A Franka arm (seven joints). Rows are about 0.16 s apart.
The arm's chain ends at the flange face. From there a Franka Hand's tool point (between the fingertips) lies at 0.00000 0.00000 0.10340 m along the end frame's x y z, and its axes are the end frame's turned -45 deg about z.
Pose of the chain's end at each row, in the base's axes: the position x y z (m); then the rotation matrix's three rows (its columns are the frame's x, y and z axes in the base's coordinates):
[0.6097, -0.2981, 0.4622], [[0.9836, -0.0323, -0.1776], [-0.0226, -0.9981, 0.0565], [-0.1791, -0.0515, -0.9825]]
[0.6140, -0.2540, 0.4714], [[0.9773, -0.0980, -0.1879], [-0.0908, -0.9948, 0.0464], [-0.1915, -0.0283, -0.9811]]
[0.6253, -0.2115, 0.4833], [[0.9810, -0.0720, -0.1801], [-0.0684, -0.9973, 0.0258], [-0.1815, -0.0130, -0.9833]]
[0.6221, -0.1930, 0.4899], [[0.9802, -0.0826, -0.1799], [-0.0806, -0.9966, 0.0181], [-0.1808, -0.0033, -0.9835]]
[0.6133, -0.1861, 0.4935], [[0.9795, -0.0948, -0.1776], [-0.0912, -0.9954, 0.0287], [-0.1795, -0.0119, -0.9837]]
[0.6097, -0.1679, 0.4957], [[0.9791, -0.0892, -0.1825], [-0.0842, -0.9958, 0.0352], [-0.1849, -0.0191, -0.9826]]
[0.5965, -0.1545, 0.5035], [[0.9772, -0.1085, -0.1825], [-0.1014, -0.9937, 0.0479], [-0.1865, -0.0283, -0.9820]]
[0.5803, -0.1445, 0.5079], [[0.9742, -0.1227, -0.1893], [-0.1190, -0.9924, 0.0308], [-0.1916, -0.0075, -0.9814]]
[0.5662, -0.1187, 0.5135], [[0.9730, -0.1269, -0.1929], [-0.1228, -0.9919, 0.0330], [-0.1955, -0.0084, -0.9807]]
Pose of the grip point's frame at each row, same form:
[0.5913, -0.2923, 0.3606], [[0.7183, 0.6727, -0.1776], [0.6898, -0.7217, 0.0565], [-0.0902, -0.1631, -0.9825]]
[0.5946, -0.2492, 0.3700], [[0.7604, 0.6218, -0.1879], [0.6392, -0.7676, 0.0464], [-0.1154, -0.1554, -0.9811]]
[0.6067, -0.2088, 0.3816], [[0.7446, 0.6428, -0.1801], [0.6568, -0.7536, 0.0258], [-0.1191, -0.1375, -0.9833]]
[0.6035, -0.1911, 0.3882], [[0.7515, 0.6347, -0.1799], [0.6477, -0.7617, 0.0181], [-0.1255, -0.1302, -0.9835]]
[0.5949, -0.1831, 0.3918], [[0.7596, 0.6256, -0.1776], [0.6394, -0.7683, 0.0287], [-0.1185, -0.1353, -0.9837]]
[0.5908, -0.1643, 0.3941], [[0.7554, 0.6293, -0.1825], [0.6446, -0.7637, 0.0352], [-0.1172, -0.1442, -0.9826]]
[0.5776, -0.1495, 0.4020], [[0.7677, 0.6143, -0.1825], [0.6310, -0.7744, 0.0479], [-0.1119, -0.1519, -0.9820]]
[0.5607, -0.1413, 0.4064], [[0.7756, 0.6021, -0.1893], [0.6176, -0.7859, 0.0308], [-0.1302, -0.1408, -0.9814]]
[0.5463, -0.1153, 0.4121], [[0.7777, 0.5983, -0.1929], [0.6145, -0.7882, 0.0330], [-0.1323, -0.1442, -0.9807]]

